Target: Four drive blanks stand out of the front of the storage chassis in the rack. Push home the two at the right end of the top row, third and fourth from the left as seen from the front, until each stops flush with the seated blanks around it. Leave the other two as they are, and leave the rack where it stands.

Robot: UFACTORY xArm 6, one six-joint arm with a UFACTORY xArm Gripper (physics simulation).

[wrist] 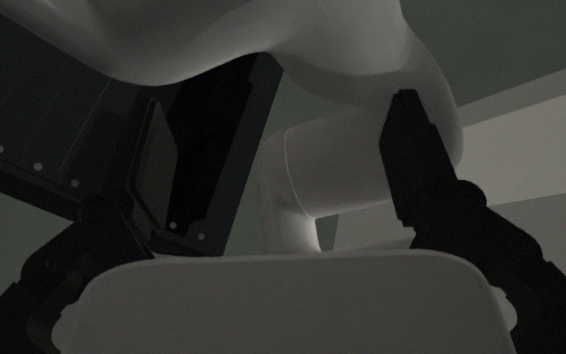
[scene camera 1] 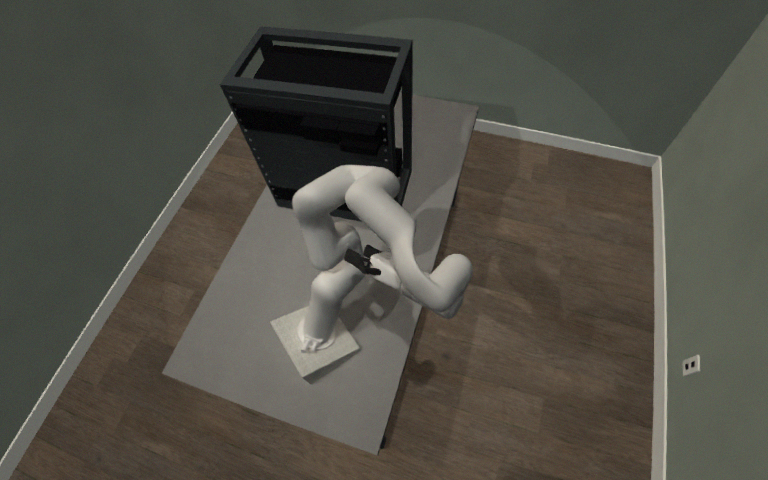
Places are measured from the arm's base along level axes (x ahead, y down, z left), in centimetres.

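Pixels of known places: gripper, fingertip midpoint: (wrist: 277, 119) (scene camera 1: 355, 251); arm's base at its link origin: (scene camera 1: 316, 333).
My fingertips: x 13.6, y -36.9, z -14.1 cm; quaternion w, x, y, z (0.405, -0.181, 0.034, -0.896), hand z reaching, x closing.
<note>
Ahead of a thing's pixels: the offset from my fingertips to its middle. "spot": to the spot under its first point. Level surfaces: height alone.
The rack {spot: dx +35.9, dy -17.7, dz +21.5 cm} (scene camera 1: 308, 93) (wrist: 246, 165) is a dark upright frame at the back left of the table in the scene view; part of it shows at the left in the wrist view. Its front is very dark. Dark block shapes {spot: dx +32.1, dy -5.2, dz +6.9 cm} (scene camera 1: 360, 142) show in its upper right part, but I cannot tell single drive blanks or how far any stands out. In the wrist view no drive blank can be made out. My gripper (scene camera 1: 363, 255) (wrist: 277, 119) is open and empty, in front of the rack and apart from it, close beside my own arm.
My white arm (scene camera 1: 380, 206) (wrist: 340, 165) bends between the scene camera and the rack's lower front and fills much of the wrist view. Its base stands on a pale square plate (scene camera 1: 288, 333) on the grey table {dy +44.5 cm} (scene camera 1: 226, 339). A wall with a socket (scene camera 1: 690, 365) is at the right.
</note>
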